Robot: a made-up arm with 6 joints. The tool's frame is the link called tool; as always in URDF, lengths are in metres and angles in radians.
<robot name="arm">
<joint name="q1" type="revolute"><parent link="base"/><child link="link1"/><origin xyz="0 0 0.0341"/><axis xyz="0 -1 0"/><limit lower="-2.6" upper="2.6"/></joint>
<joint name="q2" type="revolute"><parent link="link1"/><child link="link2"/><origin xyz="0.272 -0.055 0.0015"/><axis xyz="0 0 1"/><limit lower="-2.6" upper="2.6"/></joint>
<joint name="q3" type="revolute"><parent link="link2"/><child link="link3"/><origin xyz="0.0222 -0.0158 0.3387"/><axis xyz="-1 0 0"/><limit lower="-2.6" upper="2.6"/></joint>
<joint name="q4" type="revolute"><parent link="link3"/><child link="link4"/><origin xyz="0.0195 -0.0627 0.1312"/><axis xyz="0 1 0"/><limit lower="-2.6" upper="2.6"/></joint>
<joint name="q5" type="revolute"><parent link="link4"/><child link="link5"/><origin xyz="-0.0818 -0.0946 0.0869"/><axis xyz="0 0 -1"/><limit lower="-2.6" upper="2.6"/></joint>
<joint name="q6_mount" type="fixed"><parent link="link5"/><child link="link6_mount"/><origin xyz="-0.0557 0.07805 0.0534"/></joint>
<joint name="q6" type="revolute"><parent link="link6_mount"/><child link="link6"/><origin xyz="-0.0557 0.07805 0.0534"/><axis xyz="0 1 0"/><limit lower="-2.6" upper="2.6"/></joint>
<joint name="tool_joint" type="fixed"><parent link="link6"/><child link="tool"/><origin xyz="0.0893 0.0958 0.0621"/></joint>
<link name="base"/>
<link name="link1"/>
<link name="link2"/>
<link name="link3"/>
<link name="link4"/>
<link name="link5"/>
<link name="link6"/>
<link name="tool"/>
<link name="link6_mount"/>
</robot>
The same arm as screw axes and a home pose.
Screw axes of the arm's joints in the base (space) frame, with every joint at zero. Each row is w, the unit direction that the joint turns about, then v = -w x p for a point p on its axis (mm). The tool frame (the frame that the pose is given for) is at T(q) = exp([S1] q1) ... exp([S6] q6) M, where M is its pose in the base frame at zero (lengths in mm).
S1 = (0, -1, 0, 34.1, 0.0, 0.0)
S2 = (0, 0, 1, -55.0, -272.0, 0.0)
S3 = (-1, 0, 0, 0.0, -374.3, -70.8)
S4 = (0, 1, 0, -505.5, 0.0, 313.7)
S5 = (0, 0, -1, 228.1, 231.9, 0.0)
S6 = (0, 1, 0, -699.2, 0.0, 120.5)
M =
1 0 0 209.8
0 1 0 23.8
0 0 1 761.3
0 0 0 1
Joint limits (rad, base to tool): -2.6000..2.6000 -2.6000..2.6000 -2.6000..2.6000 -2.6000..2.6000 -2.6000..2.6000 -2.6000..2.6000

